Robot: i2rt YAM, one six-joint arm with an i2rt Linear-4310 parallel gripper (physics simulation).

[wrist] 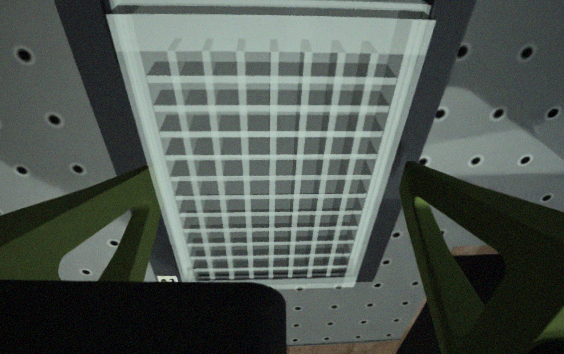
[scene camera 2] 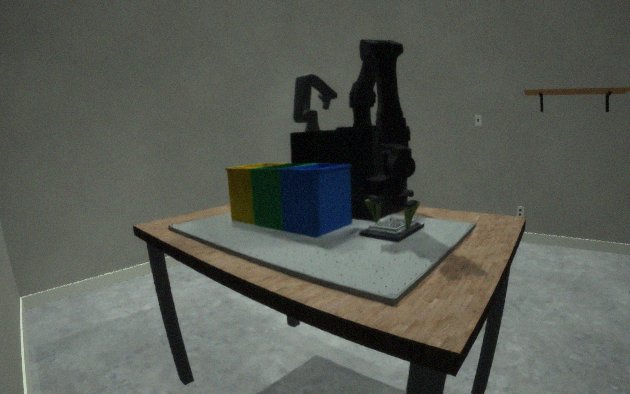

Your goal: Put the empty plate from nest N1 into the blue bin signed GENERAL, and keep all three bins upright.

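Where they show: gripper, fingertip midpoint: point(wrist: 281, 176) point(scene camera 2: 392, 226); arm's base, origin of the base link: point(scene camera 2: 362, 128).
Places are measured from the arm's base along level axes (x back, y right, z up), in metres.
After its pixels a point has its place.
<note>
A clear, pale plate with a grid of square wells point(scene camera 2: 393, 223) @[y -0.246, x -0.212, z -0.264 m] point(wrist: 273, 135) @[y -0.241, x -0.228, z -0.264 m] lies flat on a dark nest point(scene camera 2: 372, 234) @[y -0.225, x -0.283, z -0.280 m] point(wrist: 95, 90) @[y -0.299, x -0.235, z -0.278 m] right of the bins. My gripper point(scene camera 2: 392, 224) @[y -0.236, x -0.202, z -0.275 m] point(wrist: 281, 176) @[y -0.236, x -0.202, z -0.275 m] points down and is open, with one green finger on each long side of the plate; the plate is not lifted. Contact between fingertips and plate cannot be told. The blue bin point(scene camera 2: 334, 200) @[y -0.093, x -0.277, z -0.204 m] stands upright on the board, left of the nest. Its sign does not show in the scene view. The green bin point(scene camera 2: 266, 200) @[y 0.088, x -0.376, z -0.205 m] and yellow bin point(scene camera 2: 240, 197) @[y 0.218, x -0.384, z -0.206 m] stand upright beside it in a row.
The perforated grey board point(scene camera 2: 300, 260) @[y -0.191, x -0.509, z -0.290 m] point(wrist: 520, 80) @[y -0.146, x -0.240, z -0.290 m] lies on the wooden table point(scene camera 2: 480, 280) @[y -0.551, x -0.377, z -0.303 m]. A black block point(scene camera 2: 320, 145) @[y 0.096, x -0.122, z -0.054 m] stands behind the bins, with a smaller dark jointed arm point(scene camera 2: 302, 100) above it. A small white label point(wrist: 167, 278) @[y -0.292, x -0.128, z -0.278 m] shows at the nest's corner, partly hidden.
</note>
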